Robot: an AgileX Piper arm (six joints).
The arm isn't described. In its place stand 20 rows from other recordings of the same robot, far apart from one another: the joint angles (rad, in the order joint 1, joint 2, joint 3, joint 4, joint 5, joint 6), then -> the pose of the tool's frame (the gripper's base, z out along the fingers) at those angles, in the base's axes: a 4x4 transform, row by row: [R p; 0 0 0 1], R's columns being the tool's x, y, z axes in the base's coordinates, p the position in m.
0.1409, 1.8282, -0.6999, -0.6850, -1.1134, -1.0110 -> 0.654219 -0.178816 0.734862 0.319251; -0.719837 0.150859 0.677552 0.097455; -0.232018 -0.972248 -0.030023 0.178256; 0 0 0 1
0.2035, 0.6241, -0.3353, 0.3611, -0.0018, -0.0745 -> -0.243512 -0.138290 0.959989 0.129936; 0.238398 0.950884 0.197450 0.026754; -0.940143 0.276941 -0.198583 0.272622; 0 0 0 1
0.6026, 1.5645, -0.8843, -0.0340, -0.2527, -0.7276 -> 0.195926 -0.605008 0.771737 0.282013; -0.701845 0.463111 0.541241 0.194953; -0.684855 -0.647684 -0.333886 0.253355; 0 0 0 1
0.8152, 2.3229, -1.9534, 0.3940, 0.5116, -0.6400 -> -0.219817 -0.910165 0.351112 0.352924; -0.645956 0.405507 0.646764 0.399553; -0.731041 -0.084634 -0.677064 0.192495; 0 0 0 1
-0.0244, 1.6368, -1.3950, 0.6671, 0.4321, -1.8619 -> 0.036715 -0.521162 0.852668 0.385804; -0.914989 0.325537 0.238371 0.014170; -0.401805 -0.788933 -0.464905 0.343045; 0 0 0 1
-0.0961, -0.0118, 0.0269, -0.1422, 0.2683, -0.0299 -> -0.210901 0.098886 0.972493 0.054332; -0.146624 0.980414 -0.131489 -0.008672; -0.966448 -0.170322 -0.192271 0.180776; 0 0 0 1
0.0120, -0.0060, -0.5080, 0.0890, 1.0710, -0.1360 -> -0.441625 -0.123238 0.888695 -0.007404; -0.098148 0.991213 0.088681 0.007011; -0.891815 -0.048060 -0.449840 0.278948; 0 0 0 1
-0.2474, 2.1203, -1.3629, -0.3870, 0.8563, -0.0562 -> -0.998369 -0.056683 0.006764 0.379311; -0.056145 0.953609 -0.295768 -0.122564; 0.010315 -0.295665 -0.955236 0.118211; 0 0 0 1
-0.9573, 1.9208, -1.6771, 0.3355, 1.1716, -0.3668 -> -0.709671 0.586073 0.391006 0.256790; 0.627163 0.778370 -0.028395 -0.316740; -0.320989 0.225073 -0.919950 0.273957; 0 0 0 1
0.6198, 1.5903, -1.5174, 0.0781, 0.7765, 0.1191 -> -0.659133 -0.505272 0.556995 0.290430; -0.256946 0.847398 0.464645 0.213365; -0.706769 0.163146 -0.688376 0.367521; 0 0 0 1
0.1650, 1.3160, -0.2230, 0.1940, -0.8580, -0.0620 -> -0.155412 -0.010207 0.987797 0.207287; 0.040049 0.999059 0.016625 0.021061; -0.987038 0.042144 -0.154857 0.191916; 0 0 0 1
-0.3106, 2.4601, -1.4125, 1.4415, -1.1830, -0.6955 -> -0.074337 0.997053 0.018936 0.387717; 0.239454 0.036279 -0.970230 -0.212191; -0.968058 -0.067590 -0.241445 0.056070; 0 0 0 1
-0.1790, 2.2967, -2.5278, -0.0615, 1.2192, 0.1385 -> -0.740757 0.301793 0.600167 0.495080; 0.252759 0.952967 -0.167230 -0.094914; -0.622408 0.027821 -0.782198 0.336748; 0 0 0 1
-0.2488, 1.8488, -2.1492, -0.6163, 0.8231, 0.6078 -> -0.217041 0.653704 0.724958 0.394024; 0.203060 0.756650 -0.621488 -0.139902; -0.954809 0.012322 -0.296965 0.472067; 0 0 0 1
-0.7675, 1.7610, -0.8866, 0.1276, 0.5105, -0.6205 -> -0.936290 0.257092 0.239300 0.226064; 0.227499 0.963000 -0.144483 -0.210251; -0.267591 -0.080838 -0.960136 0.143527; 0 0 0 1
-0.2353, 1.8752, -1.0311, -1.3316, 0.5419, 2.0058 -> -0.245682 0.879656 0.407241 0.347140; 0.640543 0.462649 -0.612911 -0.130114; -0.727561 0.110274 -0.677123 0.163026; 0 0 0 1
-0.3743, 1.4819, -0.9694, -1.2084, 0.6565, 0.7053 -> -0.831086 0.406213 0.379852 0.268072; -0.032541 0.646321 -0.762372 -0.161101; -0.555192 -0.645957 -0.523929 0.276606; 0 0 0 1
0.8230, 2.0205, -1.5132, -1.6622, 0.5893, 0.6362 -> 0.103253 -0.336433 0.936030 0.354095; -0.947648 0.252607 0.195328 0.307715; -0.302162 -0.907195 -0.292738 0.251703; 0 0 0 1
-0.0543, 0.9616, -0.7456, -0.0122, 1.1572, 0.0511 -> -0.954622 0.101597 0.279954 0.146870; 0.098132 0.994823 -0.026404 -0.009001; -0.281187 0.002267 -0.959650 0.278964; 0 0 0 1
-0.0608, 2.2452, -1.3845, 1.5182, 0.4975, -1.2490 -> -0.764784 -0.082040 0.639042 0.458678; 0.274652 0.855710 0.438551 0.015526; -0.582813 0.510911 -0.631901 0.102507; 0 0 0 1
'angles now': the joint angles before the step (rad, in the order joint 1, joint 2, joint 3, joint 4, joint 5, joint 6). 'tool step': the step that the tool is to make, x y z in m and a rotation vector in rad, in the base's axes. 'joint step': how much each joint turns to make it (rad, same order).
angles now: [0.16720, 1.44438, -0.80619, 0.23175, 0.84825, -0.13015]
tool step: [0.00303, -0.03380, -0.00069, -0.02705, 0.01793, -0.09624]
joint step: [-0.13283, 0.00000, 0.00001, -0.02920, 0.02394, -0.01738]
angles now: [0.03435, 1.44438, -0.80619, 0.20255, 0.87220, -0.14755]
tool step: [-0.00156, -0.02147, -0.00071, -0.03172, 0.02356, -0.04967]
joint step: [-0.07902, 0.00000, 0.00000, -0.03927, 0.02451, -0.00509]
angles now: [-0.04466, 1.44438, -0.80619, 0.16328, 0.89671, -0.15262]
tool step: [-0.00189, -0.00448, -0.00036, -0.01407, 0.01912, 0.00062]
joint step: [-0.01417, -0.00001, 0.00000, -0.01910, 0.01889, -0.00236]
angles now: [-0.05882, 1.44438, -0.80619, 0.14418, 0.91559, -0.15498]
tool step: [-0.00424, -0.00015, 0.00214, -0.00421, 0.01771, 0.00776]
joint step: [0.00001, -0.01309, 0.00272, -0.00852, 0.02807, 0.00002]
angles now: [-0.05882, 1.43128, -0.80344, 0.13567, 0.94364, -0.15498]
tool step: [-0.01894, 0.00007, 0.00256, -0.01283, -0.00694, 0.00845]
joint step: [0.00001, -0.07440, 0.05909, -0.01498, 0.00769, 0.00002]
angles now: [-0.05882, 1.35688, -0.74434, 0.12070, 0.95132, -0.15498]
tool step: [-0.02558, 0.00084, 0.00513, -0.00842, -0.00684, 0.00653]
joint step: [-0.00002, -0.10709, 0.06738, -0.01147, 0.03239, 0.00227]
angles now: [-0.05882, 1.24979, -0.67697, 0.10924, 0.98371, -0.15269]
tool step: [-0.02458, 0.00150, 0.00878, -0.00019, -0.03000, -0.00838]
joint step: [0.00001, -0.12239, 0.05039, -0.00217, 0.04105, 0.01347]
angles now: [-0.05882, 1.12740, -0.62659, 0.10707, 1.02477, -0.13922]
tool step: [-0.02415, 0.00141, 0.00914, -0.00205, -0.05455, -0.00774]
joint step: [-0.00002, -0.13412, 0.04188, -0.00240, 0.03673, 0.01242]
